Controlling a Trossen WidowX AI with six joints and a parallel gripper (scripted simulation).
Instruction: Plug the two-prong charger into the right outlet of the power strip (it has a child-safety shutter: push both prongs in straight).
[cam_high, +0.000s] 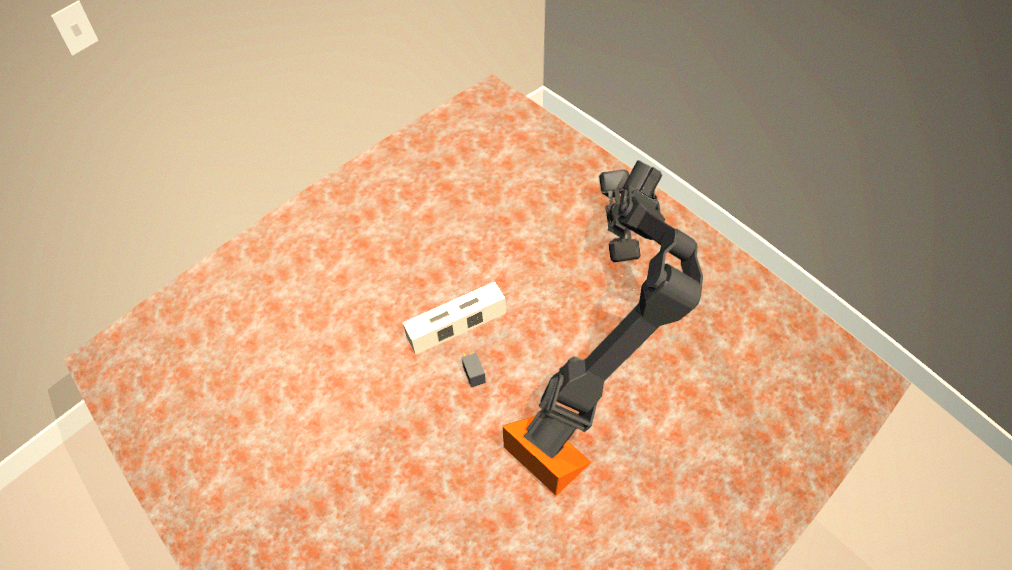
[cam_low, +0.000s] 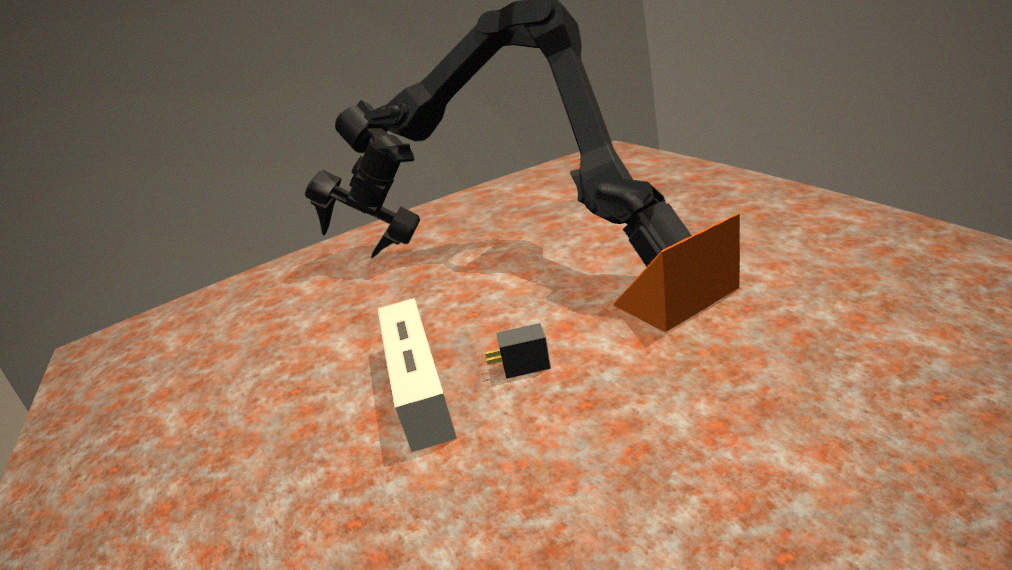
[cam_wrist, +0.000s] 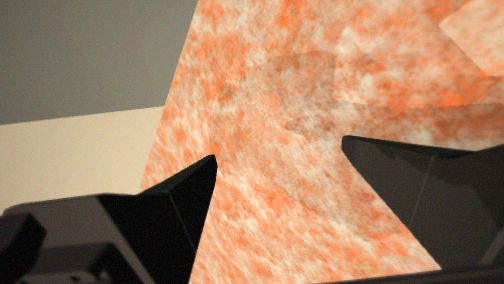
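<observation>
Right now the two-prong charger is 460 mm to the left of my gripper tip, 20 mm ahead of it and 10 mm below it.
</observation>
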